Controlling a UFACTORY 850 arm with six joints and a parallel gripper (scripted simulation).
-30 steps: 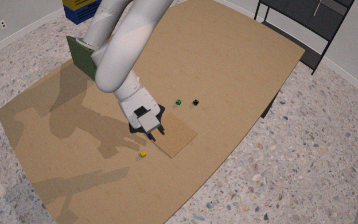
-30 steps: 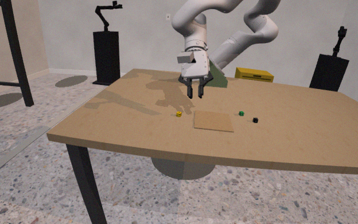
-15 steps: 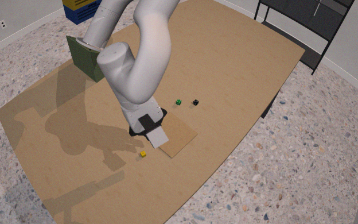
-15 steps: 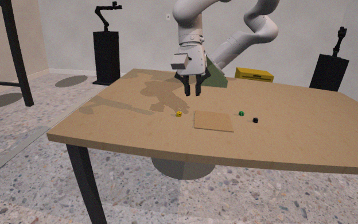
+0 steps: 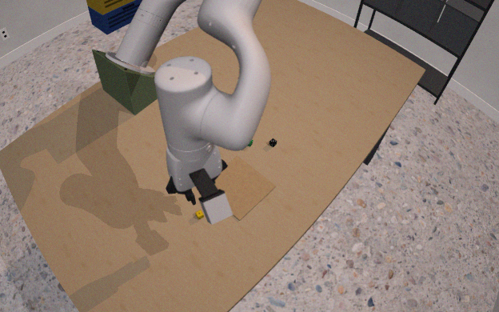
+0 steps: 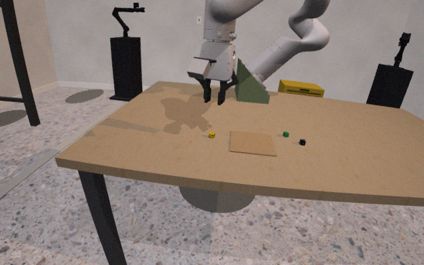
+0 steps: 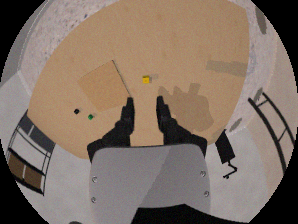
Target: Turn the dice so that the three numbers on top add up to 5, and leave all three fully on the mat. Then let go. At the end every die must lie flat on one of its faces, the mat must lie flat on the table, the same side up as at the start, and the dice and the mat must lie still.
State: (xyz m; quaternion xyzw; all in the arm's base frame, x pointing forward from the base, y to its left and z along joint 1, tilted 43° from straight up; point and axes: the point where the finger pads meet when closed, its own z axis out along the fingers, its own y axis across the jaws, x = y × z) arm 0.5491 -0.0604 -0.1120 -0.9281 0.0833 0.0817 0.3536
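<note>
Now: the yellow die 13 cm below my hand and 1 cm behind it. Also, from my hand: green die 25 cm to the left, 13 cm below, 10 cm behind; then tan mat 14 cm below, 13 cm to the left, 1 cm behind; then black die 30 cm to the left, 13 cm below, 5 cm behind.
</note>
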